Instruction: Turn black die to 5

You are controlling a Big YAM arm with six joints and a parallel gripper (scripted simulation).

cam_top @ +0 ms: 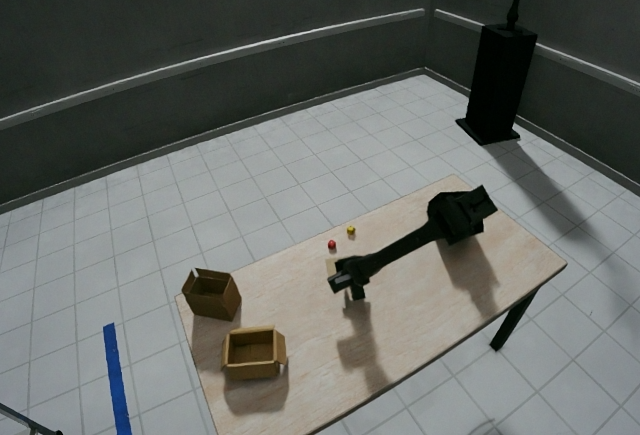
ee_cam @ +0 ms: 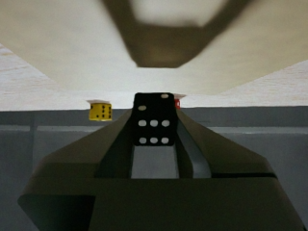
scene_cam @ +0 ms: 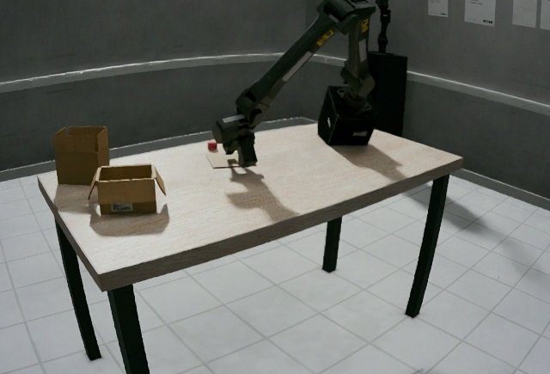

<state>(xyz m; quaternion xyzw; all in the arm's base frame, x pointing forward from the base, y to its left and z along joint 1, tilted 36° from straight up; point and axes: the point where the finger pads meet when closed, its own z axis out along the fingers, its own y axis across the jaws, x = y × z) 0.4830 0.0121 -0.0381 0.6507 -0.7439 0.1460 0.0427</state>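
My hand is right at the black die. Also, from my hand: yellow die (80 mm behind, 170 mm to the right, 20 mm below); then red die (20 mm ahead, 120 mm to the right, 20 mm below); then tan mat (10 mm to the left, 30 mm below).
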